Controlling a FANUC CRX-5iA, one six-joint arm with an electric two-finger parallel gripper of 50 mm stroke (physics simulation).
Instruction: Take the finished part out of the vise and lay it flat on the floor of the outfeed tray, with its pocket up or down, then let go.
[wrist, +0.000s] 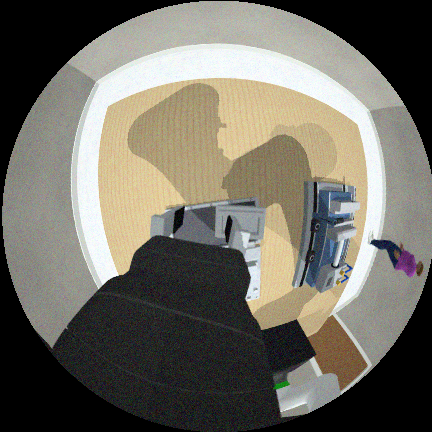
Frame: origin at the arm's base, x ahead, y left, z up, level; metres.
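Seen in the pictures: gripper, fingertip midpoint: (204, 218).
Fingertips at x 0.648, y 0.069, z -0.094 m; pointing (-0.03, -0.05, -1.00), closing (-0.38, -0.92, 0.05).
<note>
Pixels of each thing's top centre, then the offset from my fingertips to it. "spot": a spot on its surface instead. Level surfaces: height alone.
- grey outfeed tray, surface spot: (212, 203) spot: dx +0.000, dy -0.011, dz -0.118 m
- light grey part, top centre: (243, 227) dx -0.015, dy -0.040, dz +0.017 m
- blue vise, top centre: (346, 247) dx -0.155, dy -0.302, dz -0.031 m
- white plate-like surface, surface height: dz -0.121 m
- long grey rail, surface spot: (303, 235) spot: dx -0.123, dy -0.211, dz -0.117 m
My gripper (204, 218) is open, its two black-padded fingers wide apart over the outfeed tray, with no part between them. The grey outfeed tray (212, 203) lies below, largely hidden by the black gripper body. A light grey part (241, 214) with a rectangular pocket outline facing the camera is at the tray's right end, beyond the right finger and apart from the left one. It overlaps the tray's right rim in the view; whether it lies fully flat on the tray floor I cannot tell. The blue vise (325, 232) stands at the right, with blue showing between its grey jaws.
A white plate-like surface (254, 287) shows below the tray, partly behind the gripper body. A long grey rail (303, 235) runs along the near side of the vise. A black box (289, 345) is at lower right. A person (406, 262) stands beyond the vise.
</note>
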